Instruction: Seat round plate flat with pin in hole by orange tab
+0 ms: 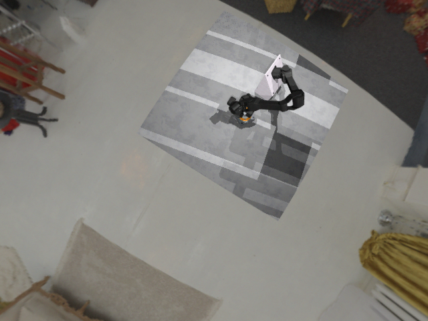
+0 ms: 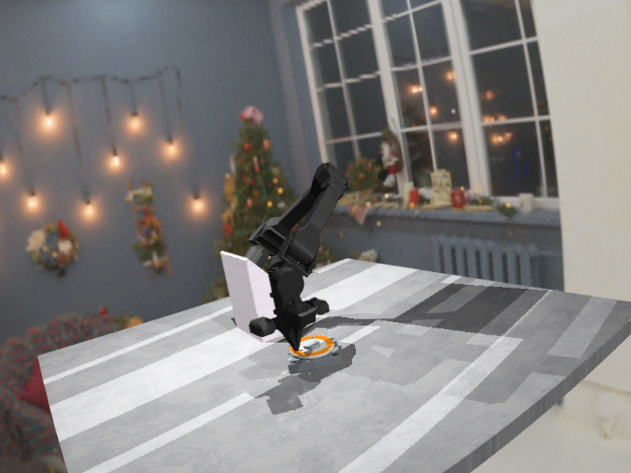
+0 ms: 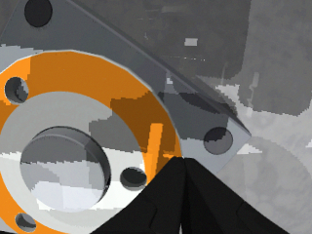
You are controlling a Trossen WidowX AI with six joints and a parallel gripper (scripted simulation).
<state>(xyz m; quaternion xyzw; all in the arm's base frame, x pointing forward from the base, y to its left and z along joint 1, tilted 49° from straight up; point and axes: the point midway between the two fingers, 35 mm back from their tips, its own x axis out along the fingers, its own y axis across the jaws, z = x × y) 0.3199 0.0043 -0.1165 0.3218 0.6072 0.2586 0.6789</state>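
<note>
Now: the base 1 cm behind my gripper tip, 5 cm to the left of it and 2 cm below it.
</note>
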